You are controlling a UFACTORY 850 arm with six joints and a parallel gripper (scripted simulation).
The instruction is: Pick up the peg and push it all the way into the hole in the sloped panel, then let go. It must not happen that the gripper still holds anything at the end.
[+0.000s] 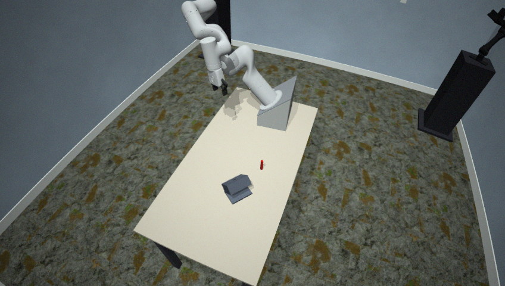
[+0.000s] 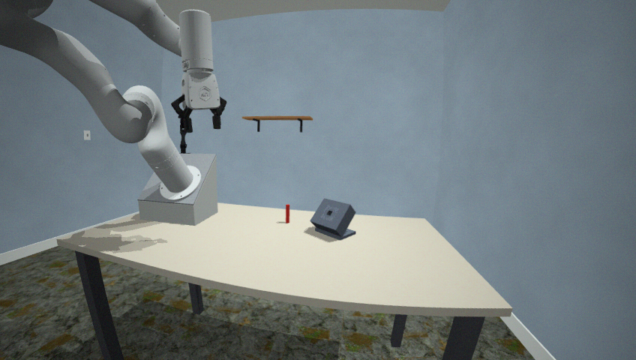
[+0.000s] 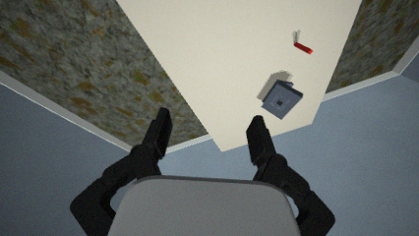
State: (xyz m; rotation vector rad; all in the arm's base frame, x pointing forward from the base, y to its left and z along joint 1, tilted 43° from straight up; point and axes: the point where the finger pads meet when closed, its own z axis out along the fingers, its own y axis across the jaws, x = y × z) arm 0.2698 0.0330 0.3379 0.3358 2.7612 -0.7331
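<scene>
Right now my hand is 350 mm to the right of the red peg, 340 mm above it and 130 mm short of it. The rest, counted from my hand: grey base plate 370 mm below, 350 mm ahead, 310 mm to the left.
</scene>
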